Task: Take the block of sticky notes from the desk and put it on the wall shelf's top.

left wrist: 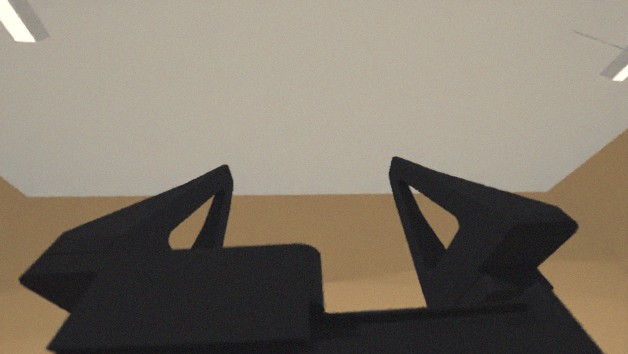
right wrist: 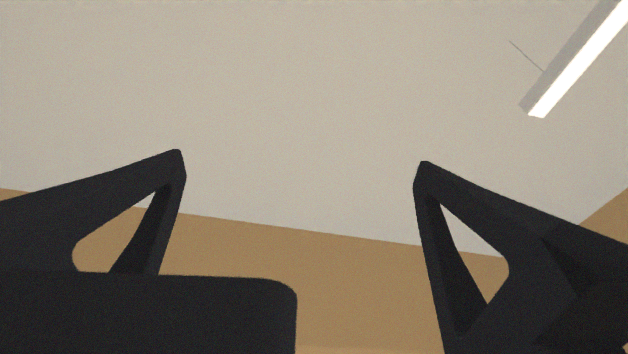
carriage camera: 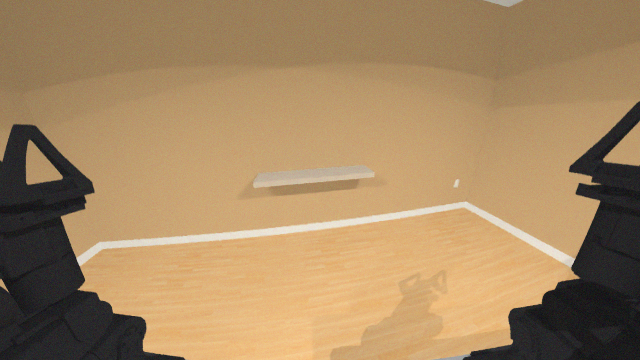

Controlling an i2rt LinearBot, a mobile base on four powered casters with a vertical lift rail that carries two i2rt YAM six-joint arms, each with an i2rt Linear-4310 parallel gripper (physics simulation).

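Frame: origin at the left arm's base, x right, y ahead, z up, level; millimetres.
Where they show: left gripper, between the fingertips: [left wrist: 311, 169]; right gripper, between the fingertips: [right wrist: 301, 168].
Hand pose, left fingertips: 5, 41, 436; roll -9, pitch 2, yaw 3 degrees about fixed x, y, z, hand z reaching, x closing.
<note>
After its pixels a point has its place, as x, y, z.
The wall shelf [carriage camera: 314, 176] @(281, 1347, -91) is a light board on the tan wall, near the middle of the carriage view. No object shows on its top. The block of sticky notes and the desk do not show in these views. My left gripper [left wrist: 311, 169] @(5, 41, 436) is open and empty; part of it shows at the left edge of the carriage view. My right gripper [right wrist: 301, 168] @(696, 30, 437) is open and empty; part of it shows at the right edge of the carriage view. Both grippers are raised in front of the body, well apart from the shelf, and their wrist views face the ceiling and upper wall.
The wood floor [carriage camera: 225, 290] @(-458, 779, -841) runs to a white baseboard [carriage camera: 280, 231] @(-147, 1505, -802) below the shelf. A room corner and a side wall [carriage camera: 545, 165] @(2550, 1253, -10) are at the right. A small white outlet [carriage camera: 456, 183] @(2150, 1884, -438) is on the wall right of the shelf. A ceiling light [right wrist: 575, 65] @(1487, 311, 1236) shows in the right wrist view.
</note>
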